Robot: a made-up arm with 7 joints. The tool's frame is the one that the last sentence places.
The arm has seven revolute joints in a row. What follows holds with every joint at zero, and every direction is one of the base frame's.
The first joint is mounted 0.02 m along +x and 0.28 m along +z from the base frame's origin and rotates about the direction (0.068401, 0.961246, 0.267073), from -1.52 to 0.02 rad.
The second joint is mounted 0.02 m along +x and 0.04 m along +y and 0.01 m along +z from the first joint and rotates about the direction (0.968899, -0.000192, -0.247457), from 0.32 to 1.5 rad.
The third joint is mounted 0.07 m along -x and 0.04 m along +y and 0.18 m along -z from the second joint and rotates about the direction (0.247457, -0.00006, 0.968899), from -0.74 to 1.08 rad.
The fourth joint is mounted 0.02 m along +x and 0.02 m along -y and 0.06 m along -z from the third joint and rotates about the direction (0.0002, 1, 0.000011), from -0.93 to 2.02 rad.
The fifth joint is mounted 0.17 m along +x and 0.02 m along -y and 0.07 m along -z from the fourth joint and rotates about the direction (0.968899, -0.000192, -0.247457), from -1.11 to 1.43 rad.
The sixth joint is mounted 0.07 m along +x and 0.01 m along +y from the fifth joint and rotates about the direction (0.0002, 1, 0.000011), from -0.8 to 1.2 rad.
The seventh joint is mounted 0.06 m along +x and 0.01 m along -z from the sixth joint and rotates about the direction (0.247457, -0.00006, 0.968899), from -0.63 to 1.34 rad.
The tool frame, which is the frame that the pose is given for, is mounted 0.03 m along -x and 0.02 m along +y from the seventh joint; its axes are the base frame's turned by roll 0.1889, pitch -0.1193 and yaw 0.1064 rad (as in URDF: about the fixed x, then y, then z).
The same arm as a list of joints. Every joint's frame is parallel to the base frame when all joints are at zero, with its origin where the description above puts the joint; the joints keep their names.
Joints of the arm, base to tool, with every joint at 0 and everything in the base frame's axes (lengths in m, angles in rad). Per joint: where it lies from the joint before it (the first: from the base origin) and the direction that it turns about. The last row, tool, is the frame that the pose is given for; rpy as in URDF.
joint 1: origin 0.02 0 0.28 axis 0.068403 0.961235 0.26711
joint 2: origin 0.02 0.04 0.01 axis 0.968889 -0.0002 -0.247497
joint 3: origin -0.07 0.04 -0.18 axis 0.247497 -0.0001 0.968889
joint 4: origin 0.02 -0.02 -0.06 axis 0.0002 1 0
joint 5: origin 0.17 -0.02 -0.07 axis 0.968889 -0.0002 -0.247497
joint 6: origin 0.07 0.01 0 axis 0.0002 1 0
joint 7: origin 0.06 0 -0.01 axis 0.247497 -0.0001 0.968889
tool: origin -0.03 0.02 0 rpy 0.1889 -0.1193 0.1064
Joint limits (rad, base to tool): -1.52..0.02 0.32..1.5 -0.74..1.08 -0.93..2.02 -1.11..1.43 -0.8..1.2 -0.63..1.34

